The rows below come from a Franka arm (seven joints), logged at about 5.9 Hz.
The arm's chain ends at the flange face. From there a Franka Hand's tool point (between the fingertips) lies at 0.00 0.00 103.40 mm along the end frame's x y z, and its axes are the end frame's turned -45 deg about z.
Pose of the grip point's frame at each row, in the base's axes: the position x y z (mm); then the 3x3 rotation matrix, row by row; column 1 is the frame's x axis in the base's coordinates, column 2 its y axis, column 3 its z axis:
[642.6 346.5 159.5], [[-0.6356 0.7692 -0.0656], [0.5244 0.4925 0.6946], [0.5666 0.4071 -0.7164]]
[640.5 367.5 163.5], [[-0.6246 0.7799 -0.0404], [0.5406 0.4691 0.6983], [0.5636 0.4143 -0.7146]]
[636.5 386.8 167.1], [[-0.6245 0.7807 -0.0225], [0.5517 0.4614 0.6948], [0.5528 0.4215 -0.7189]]
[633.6 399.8 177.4], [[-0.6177 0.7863 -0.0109], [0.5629 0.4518 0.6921], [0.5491 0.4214 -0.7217]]
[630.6 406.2 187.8], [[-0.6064 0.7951 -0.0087], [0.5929 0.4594 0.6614], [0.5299 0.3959 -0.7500]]
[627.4 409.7 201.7], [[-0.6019 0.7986 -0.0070], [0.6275 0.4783 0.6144], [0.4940 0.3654 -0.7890]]
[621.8 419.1 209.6], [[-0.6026 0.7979 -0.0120], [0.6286 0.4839 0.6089], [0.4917 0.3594 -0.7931]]
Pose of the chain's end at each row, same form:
[649.4 274.7 233.6], [[0.0945 0.9933 -0.0656], [0.7191 -0.0226 0.6946], [0.6885 -0.1128 -0.7164]]
[644.7 295.3 237.4], [[0.1098 0.9931 -0.0404], [0.7140 -0.0506 0.6983], [0.6915 -0.1056 -0.7146]]
[638.8 315.0 241.4], [[0.1105 0.9936 -0.0225], [0.7164 -0.0639 0.6948], [0.6889 -0.0928 -0.7189]]
[634.7 328.2 252.0], [[0.1192 0.9928 -0.0109], [0.7175 -0.0786 0.6921], [0.6862 -0.0903 -0.7217]]
[631.5 337.8 265.4], [[0.1334 0.9910 -0.0087], [0.7441 -0.0944 0.6614], [0.6546 -0.0948 -0.7500]]
[628.1 346.2 283.3], [[0.1391 0.9903 -0.0070], [0.7819 -0.1055 0.6144], [0.6077 -0.0909 -0.7890]]
[623.0 356.1 291.6], [[0.1381 0.9903 -0.0120], [0.7867 -0.1023 0.6089], [0.6018 -0.0936 -0.7931]]

